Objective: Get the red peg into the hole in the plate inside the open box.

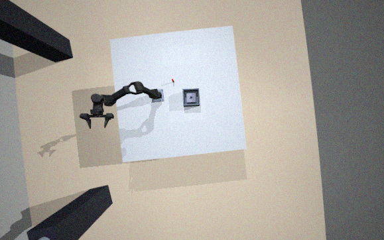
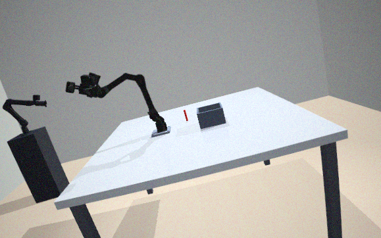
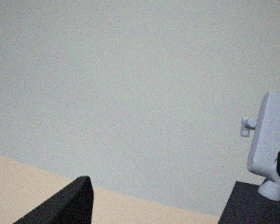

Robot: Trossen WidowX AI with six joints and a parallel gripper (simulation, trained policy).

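My gripper tip is 560 mm short of the red peg, 390 mm above it and 330 mm to the right of it. From my gripper tip the other things lie so: plate 690 mm ahead, 380 mm below, 120 mm to the left; then grey box 690 mm ahead, 400 mm below, 120 mm to the left.
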